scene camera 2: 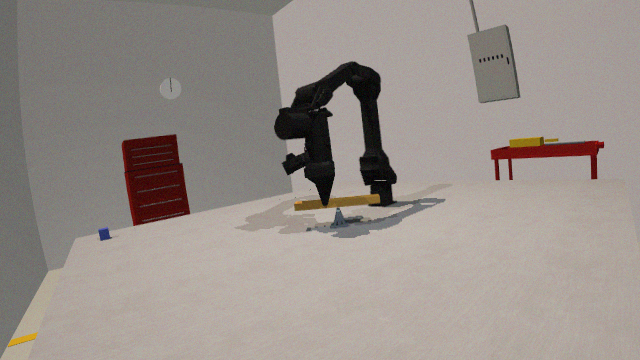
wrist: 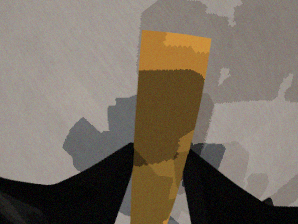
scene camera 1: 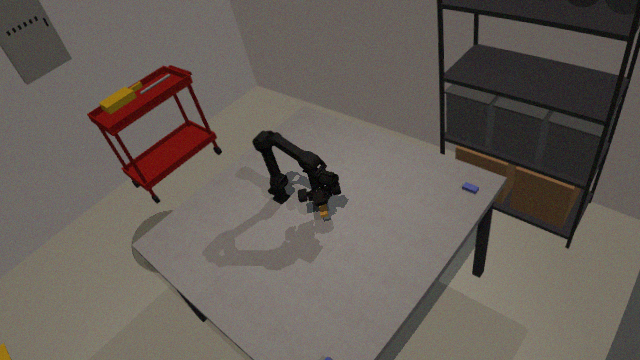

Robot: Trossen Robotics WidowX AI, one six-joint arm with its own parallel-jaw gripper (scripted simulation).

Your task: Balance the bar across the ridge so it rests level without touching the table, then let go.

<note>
The gripper [scene camera 2: 325, 204] holds a bar [scene camera 2: 374, 198].
The bar is seen too in the wrist view [wrist: 172, 72]. The gripper shows as well in the wrist view [wrist: 159, 151].
</note>
